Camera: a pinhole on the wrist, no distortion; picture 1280 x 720 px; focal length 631.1 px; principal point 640.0 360.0 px. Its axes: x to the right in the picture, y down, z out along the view. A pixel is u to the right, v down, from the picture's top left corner.
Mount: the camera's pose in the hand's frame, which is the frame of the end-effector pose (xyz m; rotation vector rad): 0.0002 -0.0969 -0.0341 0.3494 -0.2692 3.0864
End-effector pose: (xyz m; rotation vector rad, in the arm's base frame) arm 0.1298 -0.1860 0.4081 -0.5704 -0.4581 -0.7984
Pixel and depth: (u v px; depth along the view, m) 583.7 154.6 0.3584
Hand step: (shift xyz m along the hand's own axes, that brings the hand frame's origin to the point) 0.1151 -0.0444 0.3224
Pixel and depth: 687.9 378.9 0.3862
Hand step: 0.0560 -0.1752 0.3413
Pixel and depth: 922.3 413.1 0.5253
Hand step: -0.1152 -0.2306 0.5154
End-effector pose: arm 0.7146 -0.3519 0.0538 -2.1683 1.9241 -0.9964
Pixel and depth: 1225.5 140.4 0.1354
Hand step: -0.0904 -0.0735 0.1319
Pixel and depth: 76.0 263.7 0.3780
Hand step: 0.4150 -0.1072 0.2628
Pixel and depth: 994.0 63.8 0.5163
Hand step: -0.1582 0.0533 0.5672
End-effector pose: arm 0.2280 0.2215 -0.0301 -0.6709 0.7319 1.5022
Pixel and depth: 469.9 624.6 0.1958
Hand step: 0.0911 -0.2120 0.1282
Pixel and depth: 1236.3 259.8 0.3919
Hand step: -0.2719 -0.1021 0.4355
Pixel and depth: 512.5 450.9 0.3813
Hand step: 0.1567 -0.2175 0.3055
